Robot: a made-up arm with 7 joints. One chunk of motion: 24 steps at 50 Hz.
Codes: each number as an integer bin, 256 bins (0 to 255) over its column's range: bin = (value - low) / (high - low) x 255, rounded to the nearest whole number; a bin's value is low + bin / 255 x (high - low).
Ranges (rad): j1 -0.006..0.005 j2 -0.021..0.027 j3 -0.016..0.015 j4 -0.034..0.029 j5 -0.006..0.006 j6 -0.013..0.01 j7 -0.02..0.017
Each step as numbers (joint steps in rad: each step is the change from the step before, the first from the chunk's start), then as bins.
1 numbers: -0.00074 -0.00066 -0.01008 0.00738 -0.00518 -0.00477 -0.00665
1 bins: 122 108 49 167 17 91 92
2 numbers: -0.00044 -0.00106 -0.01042 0.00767 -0.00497 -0.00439 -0.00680
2 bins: 129 106 46 169 22 95 91
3 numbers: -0.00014 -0.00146 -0.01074 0.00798 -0.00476 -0.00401 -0.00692
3 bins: 136 104 43 170 26 100 90
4 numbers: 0.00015 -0.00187 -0.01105 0.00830 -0.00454 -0.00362 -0.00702
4 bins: 143 102 41 171 31 104 89
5 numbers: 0.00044 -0.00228 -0.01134 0.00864 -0.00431 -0.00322 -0.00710
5 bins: 149 99 38 173 36 108 89
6 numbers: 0.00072 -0.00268 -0.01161 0.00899 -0.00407 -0.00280 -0.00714
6 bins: 156 97 36 174 41 113 89
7 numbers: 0.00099 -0.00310 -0.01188 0.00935 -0.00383 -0.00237 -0.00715
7 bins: 162 95 34 175 46 118 89
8 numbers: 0.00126 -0.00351 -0.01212 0.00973 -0.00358 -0.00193 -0.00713
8 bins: 168 93 32 177 51 123 89
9 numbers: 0.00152 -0.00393 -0.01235 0.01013 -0.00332 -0.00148 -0.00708
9 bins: 174 91 30 179 57 128 89
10 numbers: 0.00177 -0.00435 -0.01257 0.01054 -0.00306 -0.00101 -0.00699
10 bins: 180 88 28 180 62 133 90
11 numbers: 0.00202 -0.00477 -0.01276 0.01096 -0.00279 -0.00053 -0.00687
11 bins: 186 86 27 182 68 138 90
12 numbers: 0.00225 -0.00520 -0.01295 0.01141 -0.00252 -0.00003 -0.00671
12 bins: 191 84 25 184 74 144 92
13 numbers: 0.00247 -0.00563 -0.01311 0.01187 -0.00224 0.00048 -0.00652
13 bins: 196 82 24 186 80 149 93
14 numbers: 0.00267 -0.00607 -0.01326 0.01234 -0.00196 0.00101 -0.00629
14 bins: 201 79 23 188 86 155 94
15 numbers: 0.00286 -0.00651 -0.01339 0.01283 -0.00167 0.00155 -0.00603
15 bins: 205 77 21 190 92 161 96
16 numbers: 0.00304 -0.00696 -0.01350 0.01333 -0.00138 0.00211 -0.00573
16 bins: 210 75 21 192 98 168 98
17 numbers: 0.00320 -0.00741 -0.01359 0.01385 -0.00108 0.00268 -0.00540
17 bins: 213 72 20 194 105 174 101
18 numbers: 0.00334 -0.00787 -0.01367 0.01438 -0.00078 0.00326 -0.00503
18 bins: 217 70 19 196 111 180 103
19 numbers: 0.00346 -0.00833 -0.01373 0.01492 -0.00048 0.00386 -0.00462
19 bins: 219 67 19 198 117 187 106
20 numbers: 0.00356 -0.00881 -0.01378 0.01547 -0.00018 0.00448 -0.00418
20 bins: 222 65 18 200 124 194 109
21 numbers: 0.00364 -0.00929 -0.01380 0.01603 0.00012 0.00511 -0.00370
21 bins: 223 62 18 203 130 201 112
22 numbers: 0.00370 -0.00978 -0.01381 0.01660 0.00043 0.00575 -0.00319
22 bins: 225 60 18 205 137 208 116
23 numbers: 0.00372 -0.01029 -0.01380 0.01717 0.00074 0.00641 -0.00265
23 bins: 225 57 18 207 143 215 120
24 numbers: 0.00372 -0.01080 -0.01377 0.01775 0.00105 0.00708 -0.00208
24 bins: 225 54 18 209 150 223 124
